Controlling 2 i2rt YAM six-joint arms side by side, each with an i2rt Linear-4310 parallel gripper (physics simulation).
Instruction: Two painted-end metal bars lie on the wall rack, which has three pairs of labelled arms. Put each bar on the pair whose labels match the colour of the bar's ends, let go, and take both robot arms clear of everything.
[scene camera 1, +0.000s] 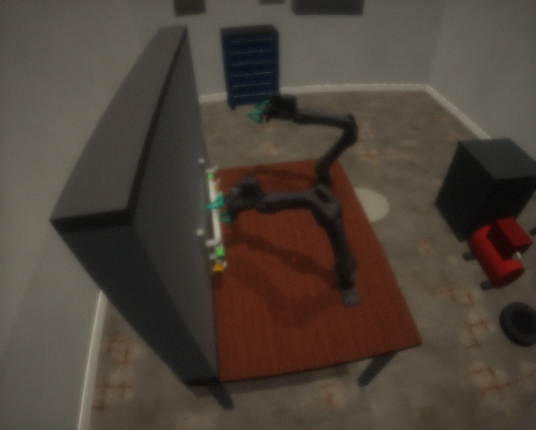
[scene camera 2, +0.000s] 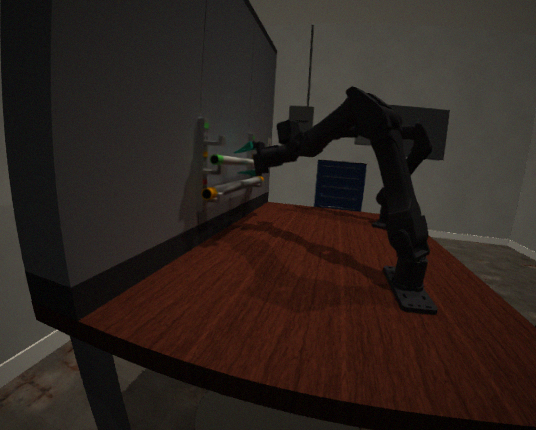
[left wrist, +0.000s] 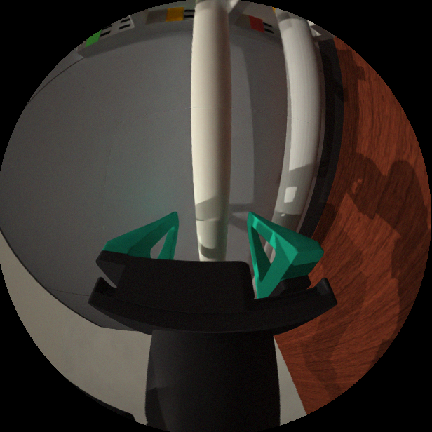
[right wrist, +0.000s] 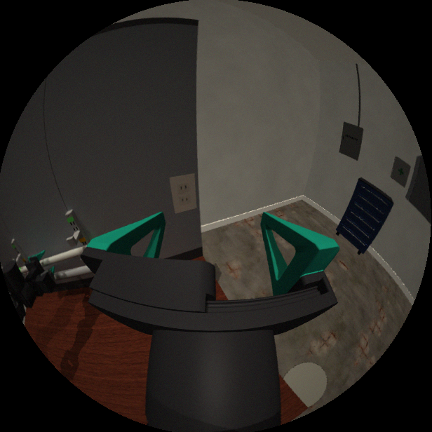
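Pixels of known places: left gripper, fingertip midpoint: (scene camera 1: 210, 213); right gripper, fingertip midpoint: (scene camera 1: 251, 110); left arm's base at its link origin: (scene camera 1: 346, 284) (scene camera 2: 406, 288); right arm's base at its link origin: (scene camera 2: 385, 224).
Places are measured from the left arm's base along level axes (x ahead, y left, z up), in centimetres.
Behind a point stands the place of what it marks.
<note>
The green-ended bar (scene camera 1: 216, 227) @(x 48.7, y -19.5, z 25.2 cm) (scene camera 2: 232, 160) @(x 47.2, y -16.4, z 24.3 cm) (left wrist: 211, 100) (right wrist: 65, 255) lies level along the wall rack (scene camera 2: 201, 131) @(x 53.0, y -8.0, z 31.6 cm), at its middle arms, beside the orange label in scene camera 2. The orange-ended bar (scene camera 2: 235, 186) @(x 48.1, y -22.1, z 16.1 cm) (left wrist: 304, 90) (right wrist: 72, 272) lies lower, at the bottom arms, near the red label. The top arms, near the green label, carry no bar. My left gripper (scene camera 1: 219, 210) @(x 50.8, y -29.6, z 23.2 cm) (scene camera 2: 246, 161) @(x 50.8, y -29.6, z 23.2 cm) (left wrist: 212, 217) is open, one finger above and one below the green-ended bar, with gaps on both sides. My right gripper (scene camera 1: 254, 111) @(x 26.5, y -80.8, z 40.2 cm) (right wrist: 212, 217) is open and empty, far from the rack.
The dark wall panel (scene camera 1: 165, 210) @(x 54.9, y 14.5, z 68.8 cm) (scene camera 2: 125, 150) @(x 54.9, y 17.2, z 26.1 cm) stands along the edge of the wooden table (scene camera 1: 300, 340) @(x 24.2, y 20.0, z 0.0 cm) (scene camera 2: 310, 350) @(x 19.8, y 24.0, z 0.0 cm). A wall outlet (right wrist: 183, 193) is on the panel. A blue cabinet (scene camera 1: 251, 65) (scene camera 2: 341, 185) stands beyond, with a red machine (scene camera 1: 492, 260) on the floor at the right.
</note>
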